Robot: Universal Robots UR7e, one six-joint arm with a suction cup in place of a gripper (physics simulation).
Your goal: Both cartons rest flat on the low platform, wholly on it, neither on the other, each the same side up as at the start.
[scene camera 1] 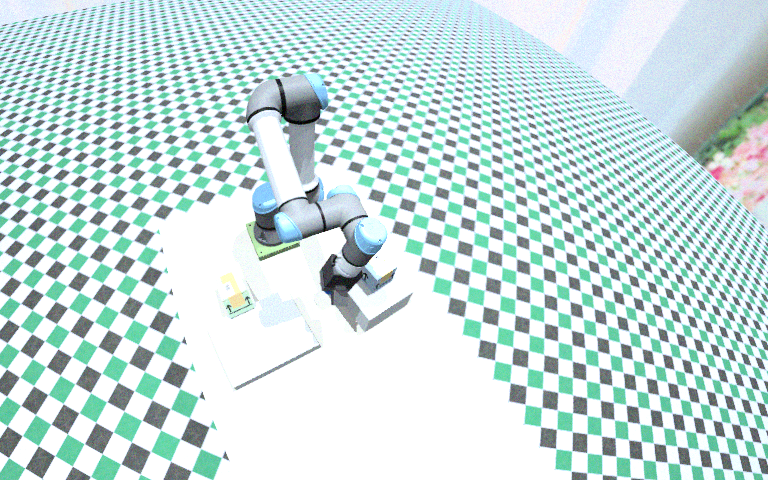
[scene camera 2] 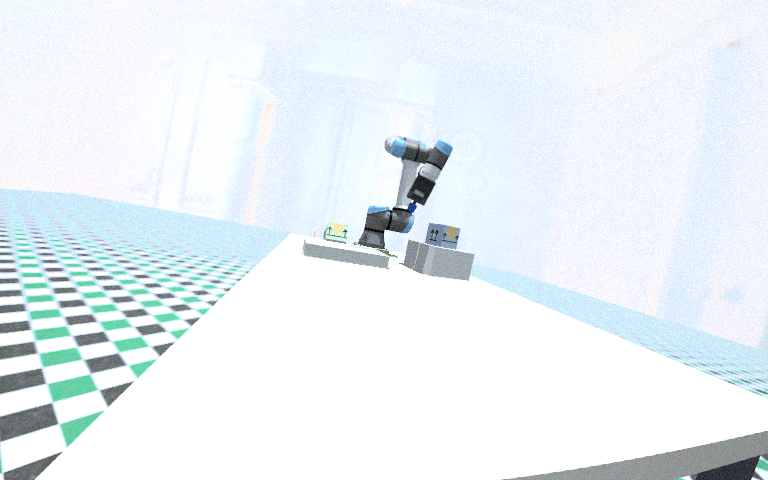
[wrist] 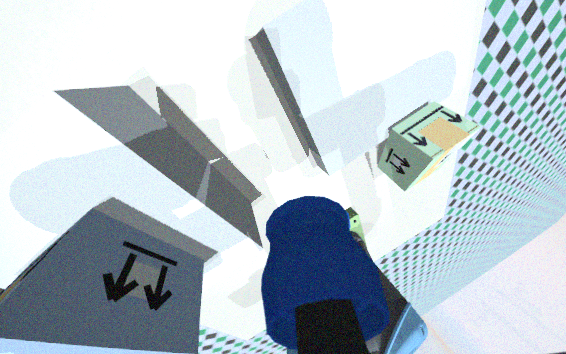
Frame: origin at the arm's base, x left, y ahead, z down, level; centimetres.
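Seen in the pictures: hand, its tool point: [scene camera 2: 409,211] [wrist: 308,231]; arm's base, origin of its link: [scene camera 1: 272,231] [scene camera 2: 371,245].
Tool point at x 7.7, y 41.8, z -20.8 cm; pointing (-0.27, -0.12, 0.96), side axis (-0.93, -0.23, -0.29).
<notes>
Offsets run from my tool point to a thing's top centre. Level surfaces: height alone.
A pale green carton {dx -28.8, dy -18.0, dz +11.0 cm} [scene camera 1: 240,305] [scene camera 2: 336,232] [wrist: 410,162] stands upright, its printed arrows pointing up, just behind the low white platform {dx -24.1, dy -0.5, dz +19.4 cm} [scene camera 1: 266,353] [scene camera 2: 345,254] [wrist: 287,95]. A blue-grey carton {dx +18.7, dy -6.1, dz +2.6 cm} [scene camera 1: 373,279] [scene camera 2: 442,236] [wrist: 165,320] stands upright on a taller block, its arrows also pointing up. My gripper, a blue suction cup [scene camera 1: 328,292] [scene camera 2: 411,207] [wrist: 311,212], is open, holding nothing. It hangs tilted in the air, left of the blue-grey carton and above its height in scene camera 2. The wrist housing partly hides the cup in scene camera 1.
The taller grey-white block {dx +18.1, dy -4.8, dz +12.2 cm} [scene camera 1: 387,311] [scene camera 2: 447,264] [wrist: 175,160] stands to the right of the low platform, with a gap between them. The arm's green base plate [scene camera 1: 277,249] lies behind both. The white table {dz +24.2 cm} [scene camera 1: 396,407] [scene camera 2: 362,362] extends toward scene camera 2.
</notes>
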